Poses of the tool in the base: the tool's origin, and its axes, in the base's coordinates. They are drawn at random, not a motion.
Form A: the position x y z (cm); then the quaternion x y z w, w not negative.
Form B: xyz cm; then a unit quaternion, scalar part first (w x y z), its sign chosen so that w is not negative. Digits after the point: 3 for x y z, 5 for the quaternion.
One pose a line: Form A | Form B
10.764 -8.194 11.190 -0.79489 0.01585 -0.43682 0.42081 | 10.764 -8.194 11.190 0.42081 -0.79489 0.01585 -0.43682
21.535 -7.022 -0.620 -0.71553 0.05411 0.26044 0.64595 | 21.535 -7.022 -0.620 0.64595 -0.71553 0.05411 0.26044
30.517 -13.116 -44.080 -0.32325 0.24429 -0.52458 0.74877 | 30.517 -13.116 -44.080 0.74877 -0.32325 0.24429 -0.52458
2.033 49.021 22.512 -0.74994 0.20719 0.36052 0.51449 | 2.033 49.021 22.512 0.51449 -0.74994 0.20719 0.36052
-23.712 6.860 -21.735 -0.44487 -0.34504 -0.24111 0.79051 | -23.712 6.860 -21.735 0.79051 -0.44487 -0.34504 -0.24111
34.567 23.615 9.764 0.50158 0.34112 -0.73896 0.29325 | 34.567 23.615 9.764 0.29325 0.50158 0.34112 -0.73896
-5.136 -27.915 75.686 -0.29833 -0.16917 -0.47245 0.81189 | -5.136 -27.915 75.686 0.81189 -0.29833 -0.16917 -0.47245
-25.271 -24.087 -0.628 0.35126 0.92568 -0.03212 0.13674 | -25.271 -24.087 -0.628 0.13674 0.35126 0.92568 -0.03212
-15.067 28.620 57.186 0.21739 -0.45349 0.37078 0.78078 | -15.067 28.620 57.186 0.78078 0.21739 -0.45349 0.37078
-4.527 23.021 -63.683 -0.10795 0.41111 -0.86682 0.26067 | -4.527 23.021 -63.683 0.26067 -0.10795 0.41111 -0.86682
